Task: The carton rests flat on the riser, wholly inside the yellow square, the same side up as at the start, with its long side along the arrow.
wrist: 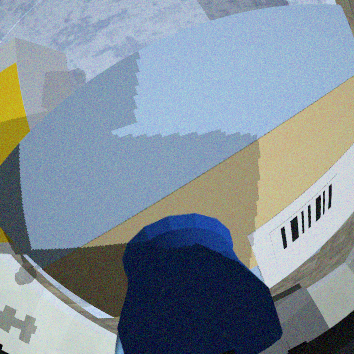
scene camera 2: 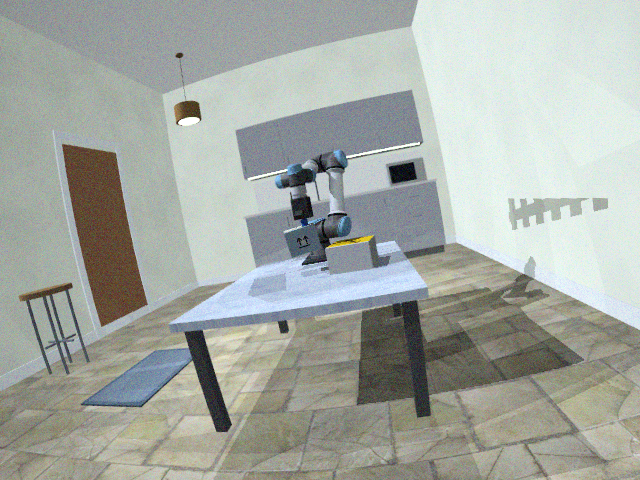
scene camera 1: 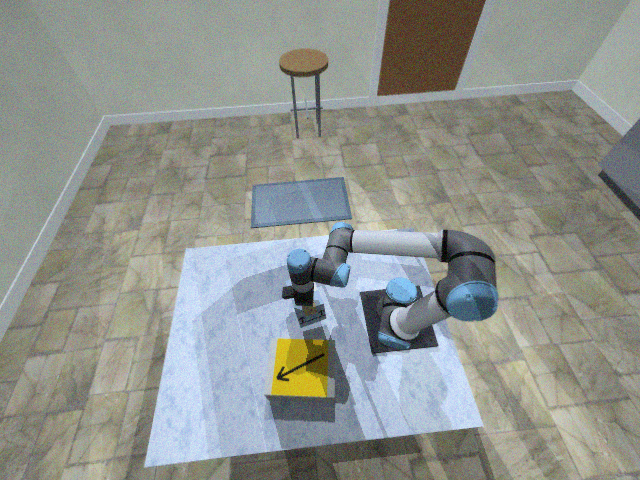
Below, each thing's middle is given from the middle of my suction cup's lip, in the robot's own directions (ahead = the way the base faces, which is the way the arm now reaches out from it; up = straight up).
Labels:
I see the carton (scene camera 2: 300, 240) 80 mm below my suction cup and 30 mm to the right of it. The rest, counted from my suction cup: riser (scene camera 1: 303, 370) 220 mm to the left, 180 mm below, 10 mm ahead.

